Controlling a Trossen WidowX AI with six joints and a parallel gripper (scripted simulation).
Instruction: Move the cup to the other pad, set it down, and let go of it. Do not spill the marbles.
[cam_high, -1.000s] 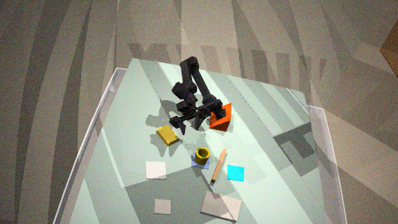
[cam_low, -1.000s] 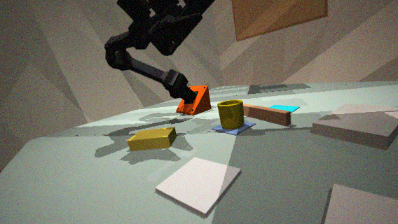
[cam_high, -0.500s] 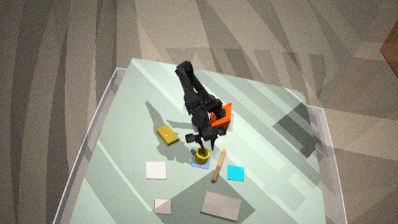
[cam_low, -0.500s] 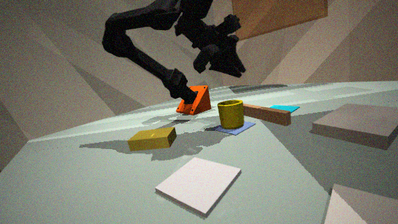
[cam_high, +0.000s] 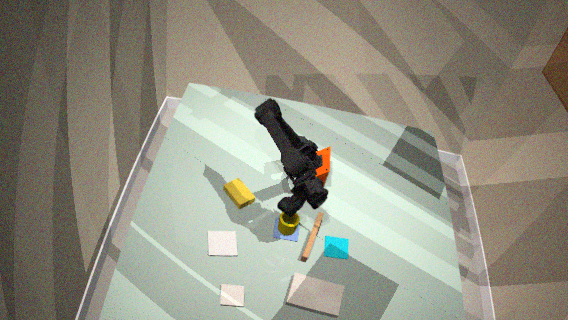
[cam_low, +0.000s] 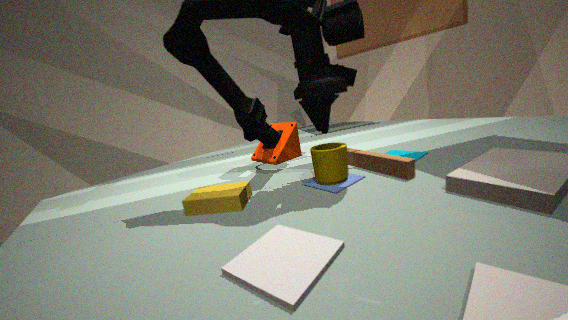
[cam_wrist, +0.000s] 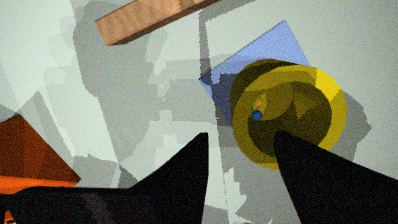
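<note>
Right now my gripper tip is 60 mm above the olive-yellow cup, 20 mm to the left of it and 20 mm short of it. From my gripper tip the other things lie so: cyan pad: 170 mm to the left, 100 mm below, 80 mm ahead; wooden bar: 90 mm below, 70 mm to the left, 60 mm ahead; blue pad: 100 mm below, 30 mm ahead, 20 mm to the right.
</note>
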